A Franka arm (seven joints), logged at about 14 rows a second.
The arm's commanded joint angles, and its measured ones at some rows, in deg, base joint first. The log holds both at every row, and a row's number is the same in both.
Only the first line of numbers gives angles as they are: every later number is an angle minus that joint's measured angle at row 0.
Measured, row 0:
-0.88, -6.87, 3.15, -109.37, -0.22, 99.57, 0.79
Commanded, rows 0 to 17:
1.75, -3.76, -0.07, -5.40, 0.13, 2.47, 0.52
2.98, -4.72, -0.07, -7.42, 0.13, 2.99, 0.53
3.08, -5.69, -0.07, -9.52, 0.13, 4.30, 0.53
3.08, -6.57, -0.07, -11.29, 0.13, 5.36, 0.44
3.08, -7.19, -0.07, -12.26, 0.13, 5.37, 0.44
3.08, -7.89, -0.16, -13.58, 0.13, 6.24, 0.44
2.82, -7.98, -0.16, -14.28, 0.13, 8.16, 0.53
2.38, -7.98, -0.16, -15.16, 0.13, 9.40, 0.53
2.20, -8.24, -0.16, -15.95, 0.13, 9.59, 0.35
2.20, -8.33, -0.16, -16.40, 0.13, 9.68, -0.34
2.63, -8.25, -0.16, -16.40, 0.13, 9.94, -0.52
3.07, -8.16, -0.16, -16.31, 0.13, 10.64, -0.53
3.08, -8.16, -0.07, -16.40, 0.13, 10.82, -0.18
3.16, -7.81, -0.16, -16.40, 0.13, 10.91, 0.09
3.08, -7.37, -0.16, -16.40, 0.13, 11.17, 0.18
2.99, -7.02, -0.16, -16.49, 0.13, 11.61, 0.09
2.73, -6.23, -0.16, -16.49, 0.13, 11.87, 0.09
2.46, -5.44, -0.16, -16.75, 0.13, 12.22, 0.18
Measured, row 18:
2.79, -6.02, -0.16, -15.10, 0.01, 10.00, 0.04
